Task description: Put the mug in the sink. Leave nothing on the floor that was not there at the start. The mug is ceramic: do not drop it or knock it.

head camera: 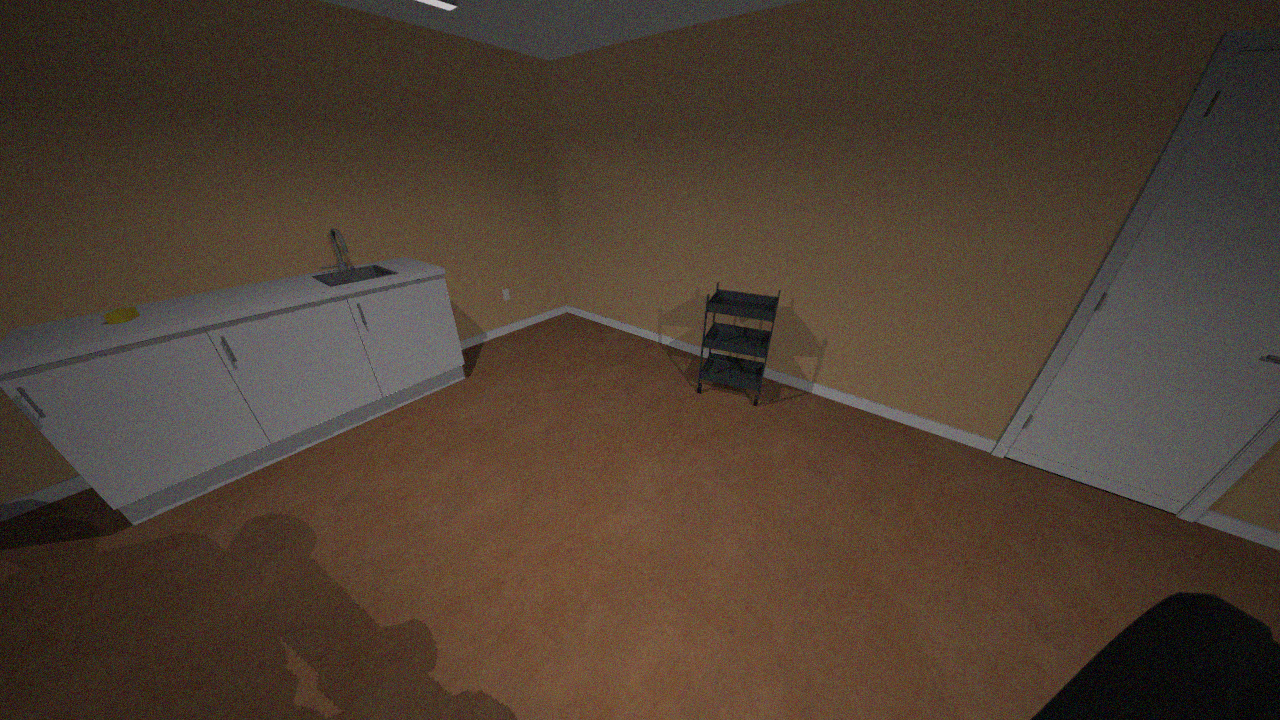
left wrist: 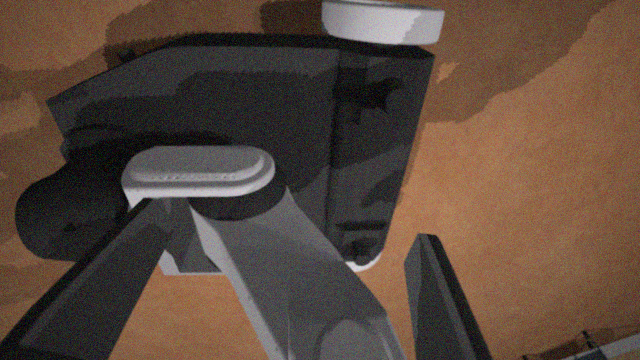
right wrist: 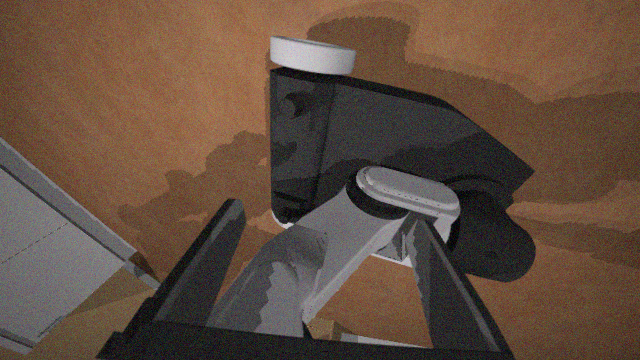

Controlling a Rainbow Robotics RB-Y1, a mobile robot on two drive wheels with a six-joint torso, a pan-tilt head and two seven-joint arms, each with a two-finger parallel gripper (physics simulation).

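Places are measured from the robot's base along level axes (x ahead, y left, z up), in centimetres.
Pixels of known places: left gripper, fingertip midpoint: point(left wrist: 288, 233); right gripper, fingertip midpoint: point(right wrist: 328, 220).
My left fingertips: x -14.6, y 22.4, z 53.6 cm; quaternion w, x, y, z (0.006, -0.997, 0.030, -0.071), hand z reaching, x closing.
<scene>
Behind a point stands the place of what it marks.
No mug shows plainly in any view. A small yellow object point(head camera: 120, 315) @[x 209.2, y 156.2, z 94.5 cm] lies on the white countertop point(head camera: 223, 304) @[x 222.0, y 124.0, z 91.1 cm] at the left of the head view; it is too small to tell what it is. The dark sink point(head camera: 355, 274) @[x 278.6, y 77.3, z 88.0 cm] is set into the countertop's far end, with a tap point(head camera: 339, 248) @[x 294.0, y 85.9, z 103.5 cm] behind it. My left gripper point(left wrist: 288, 233) @[x -14.6, y 22.4, z 53.6 cm] is open, its fingers wide apart with nothing between them. My right gripper point(right wrist: 328, 220) @[x -14.2, y -22.0, z 53.8 cm] is also open and empty. Both are well away from the counter, above the floor beside my own base.
White cabinets point(head camera: 295, 367) @[x 214.4, y 103.0, z 53.7 cm] stand under the countertop against the left wall. A dark three-tier cart point(head camera: 741, 308) @[x 159.4, y -155.2, z 71.9 cm] stands near the far wall, right of the room's corner. A white door point(head camera: 1154, 358) @[x 10.0, y -293.1, z 80.2 cm] is at the right. My dark right arm point(head camera: 1181, 662) @[x -17.1, y -19.9, z 137.0 cm] shows at the bottom right.
</scene>
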